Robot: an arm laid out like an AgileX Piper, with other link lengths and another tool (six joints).
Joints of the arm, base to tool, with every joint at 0 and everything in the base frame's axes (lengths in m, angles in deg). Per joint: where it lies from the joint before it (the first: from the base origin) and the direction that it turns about. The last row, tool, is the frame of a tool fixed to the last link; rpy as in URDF.
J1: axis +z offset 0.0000 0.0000 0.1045
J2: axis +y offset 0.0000 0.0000 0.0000
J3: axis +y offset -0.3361 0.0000 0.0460
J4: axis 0.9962 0 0.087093 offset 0.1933 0.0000 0.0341
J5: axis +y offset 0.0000 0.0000 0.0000
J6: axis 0.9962 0 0.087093 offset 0.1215 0.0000 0.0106
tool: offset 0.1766 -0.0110 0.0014 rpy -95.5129 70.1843 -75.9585
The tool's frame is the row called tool.
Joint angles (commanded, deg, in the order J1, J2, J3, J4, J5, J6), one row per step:
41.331 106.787 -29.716 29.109 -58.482 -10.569
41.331 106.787 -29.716 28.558 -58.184 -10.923
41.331 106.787 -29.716 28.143 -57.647 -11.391
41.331 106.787 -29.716 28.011 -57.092 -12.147
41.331 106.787 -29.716 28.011 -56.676 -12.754
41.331 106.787 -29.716 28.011 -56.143 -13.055
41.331 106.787 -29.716 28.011 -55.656 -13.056
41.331 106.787 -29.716 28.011 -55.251 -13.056
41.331 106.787 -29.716 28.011 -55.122 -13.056
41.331 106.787 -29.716 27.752 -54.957 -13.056
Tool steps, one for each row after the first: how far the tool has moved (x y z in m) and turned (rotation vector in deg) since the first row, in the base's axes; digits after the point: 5 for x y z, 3 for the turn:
-0.00091 0.00233 -0.00100 -0.525 0.080 0.664
-0.00215 0.00413 -0.00325 -1.180 0.383 1.267
-0.00317 0.00467 -0.00571 -2.039 0.683 1.689
-0.00386 0.00465 -0.00761 -2.695 0.916 1.926
-0.00483 0.00472 -0.01014 -3.096 1.345 2.100
-0.00576 0.00483 -0.01249 -3.209 1.812 2.182
-0.00656 0.00492 -0.01444 -3.303 2.200 2.250
-0.00681 0.00495 -0.01506 -3.333 2.324 2.272
-0.00735 0.00602 -0.01568 -3.437 2.423 2.543

